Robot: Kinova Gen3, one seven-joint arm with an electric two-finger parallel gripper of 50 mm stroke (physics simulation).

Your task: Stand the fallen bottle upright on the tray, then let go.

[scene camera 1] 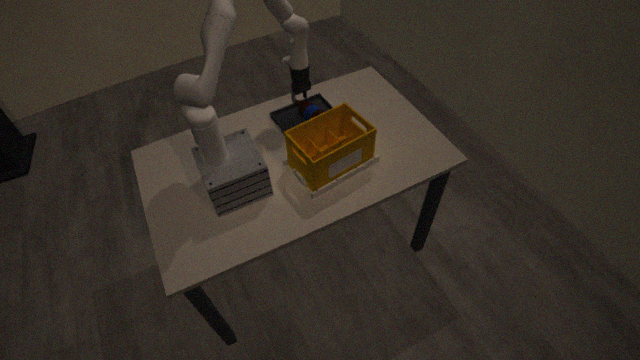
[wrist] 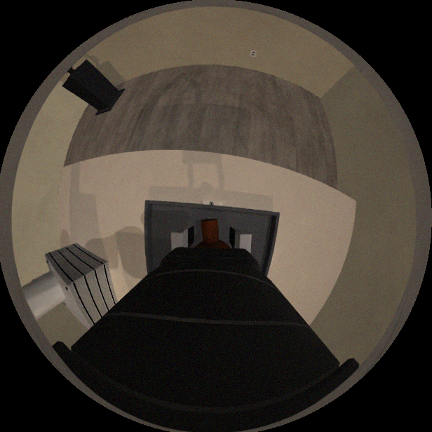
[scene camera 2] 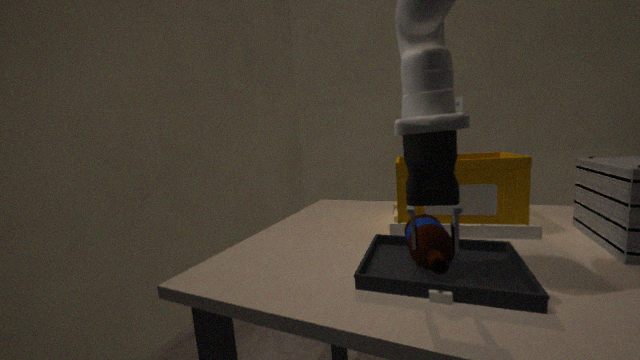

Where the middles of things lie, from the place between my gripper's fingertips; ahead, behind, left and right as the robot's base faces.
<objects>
Now: the brown bottle (scene camera 2: 435, 252) 20 mm ahead of my hand, 60 mm to the right of it and 20 mm below it.
</objects>
